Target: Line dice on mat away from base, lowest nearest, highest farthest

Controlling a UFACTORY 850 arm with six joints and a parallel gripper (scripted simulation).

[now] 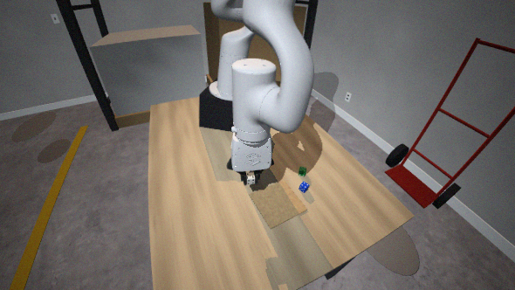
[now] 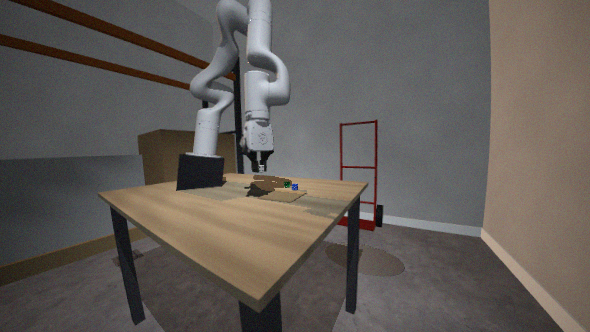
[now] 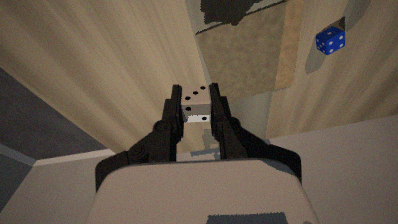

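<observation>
Right now my hand is 12 cm above the tan mat, 9 cm to the right of it and 3 cm short of it. Also, from my hand: white die 1 cm below; then green die 22 cm to the left, 11 cm below, 7 cm behind; then blue die 19 cm to the left, 11 cm below.
</observation>
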